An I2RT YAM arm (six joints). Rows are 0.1 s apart.
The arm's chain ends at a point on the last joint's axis. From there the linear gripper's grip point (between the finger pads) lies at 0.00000 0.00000 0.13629 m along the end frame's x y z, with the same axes.
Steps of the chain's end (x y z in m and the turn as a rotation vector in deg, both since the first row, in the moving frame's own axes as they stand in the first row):
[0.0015, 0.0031, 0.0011, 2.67, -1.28, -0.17]
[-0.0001, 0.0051, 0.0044, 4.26, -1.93, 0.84]
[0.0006, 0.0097, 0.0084, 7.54, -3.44, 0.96]
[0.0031, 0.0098, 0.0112, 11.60, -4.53, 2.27]
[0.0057, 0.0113, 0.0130, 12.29, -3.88, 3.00]
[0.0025, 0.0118, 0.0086, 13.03, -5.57, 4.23]
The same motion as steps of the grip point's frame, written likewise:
[-0.0016, -0.0032, 0.0009, 2.67, -1.28, -0.17]
[-0.0046, -0.0051, 0.0039, 4.26, -1.93, 0.84]
[-0.0074, -0.0082, 0.0070, 7.54, -3.44, 0.96]
[-0.0070, -0.0178, 0.0080, 11.60, -4.53, 2.27]
[-0.0027, -0.0179, 0.0096, 12.29, -3.88, 3.00]
[-0.0095, -0.0193, 0.0045, 13.03, -5.57, 4.23]

